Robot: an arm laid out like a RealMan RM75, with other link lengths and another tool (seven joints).
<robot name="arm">
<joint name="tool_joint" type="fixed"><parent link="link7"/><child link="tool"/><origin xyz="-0.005 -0.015 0.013" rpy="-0.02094 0 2.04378"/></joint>
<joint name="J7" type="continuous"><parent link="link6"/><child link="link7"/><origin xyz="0 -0.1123 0" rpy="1.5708 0 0"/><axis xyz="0 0 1"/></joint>
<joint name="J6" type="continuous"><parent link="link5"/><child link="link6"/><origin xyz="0 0 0" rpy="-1.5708 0 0"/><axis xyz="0 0 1"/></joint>
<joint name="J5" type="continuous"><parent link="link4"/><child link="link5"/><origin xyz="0 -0.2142 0" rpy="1.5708 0 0"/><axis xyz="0 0 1"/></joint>
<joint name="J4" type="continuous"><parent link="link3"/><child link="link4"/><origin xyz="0 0 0" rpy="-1.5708 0 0"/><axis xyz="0 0 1"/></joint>
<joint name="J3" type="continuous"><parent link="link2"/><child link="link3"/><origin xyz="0 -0.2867 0" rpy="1.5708 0 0"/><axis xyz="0 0 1"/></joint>
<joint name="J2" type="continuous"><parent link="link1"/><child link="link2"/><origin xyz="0 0 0" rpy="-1.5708 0 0"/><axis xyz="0 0 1"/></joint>
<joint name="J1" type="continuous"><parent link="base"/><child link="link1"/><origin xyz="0 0 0.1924" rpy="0 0 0"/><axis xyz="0 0 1"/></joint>
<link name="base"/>
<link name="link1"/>
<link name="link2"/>
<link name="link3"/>
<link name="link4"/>
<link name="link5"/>
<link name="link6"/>
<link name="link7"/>
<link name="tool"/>
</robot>
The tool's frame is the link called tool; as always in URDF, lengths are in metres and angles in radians. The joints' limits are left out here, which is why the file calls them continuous.
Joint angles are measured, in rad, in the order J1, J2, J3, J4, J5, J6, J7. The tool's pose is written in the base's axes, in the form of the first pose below.
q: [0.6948 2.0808 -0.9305 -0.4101 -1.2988 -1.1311 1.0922]
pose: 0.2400 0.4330 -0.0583 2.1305 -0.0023 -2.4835
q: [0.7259 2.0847 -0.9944 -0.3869 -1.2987 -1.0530 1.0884]
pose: 0.2336 0.4389 -0.0737 2.1960 0.0325 -2.4984
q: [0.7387 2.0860 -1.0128 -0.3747 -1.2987 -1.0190 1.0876]
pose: 0.2325 0.4413 -0.0790 2.2171 0.0481 -2.5111
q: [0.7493 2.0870 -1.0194 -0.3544 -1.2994 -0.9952 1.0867]
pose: 0.2336 0.4422 -0.0840 2.2326 0.0541 -2.5293
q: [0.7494 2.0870 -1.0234 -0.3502 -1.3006 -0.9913 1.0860]
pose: 0.2346 0.4416 -0.0854 2.2390 0.0562 -2.5321
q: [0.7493 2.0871 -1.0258 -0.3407 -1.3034 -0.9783 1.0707]
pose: 0.2376 0.4409 -0.0875 2.2484 0.0733 -2.5369
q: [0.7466 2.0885 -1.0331 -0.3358 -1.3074 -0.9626 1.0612]
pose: 0.2407 0.4396 -0.0901 2.2608 0.0897 -2.5432
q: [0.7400 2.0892 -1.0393 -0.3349 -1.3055 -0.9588 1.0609]
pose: 0.2437 0.4377 -0.0912 2.2650 0.0913 -2.5503
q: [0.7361 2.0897 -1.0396 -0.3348 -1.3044 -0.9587 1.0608]
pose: 0.2453 0.4367 -0.0914 2.2644 0.0905 -2.5545
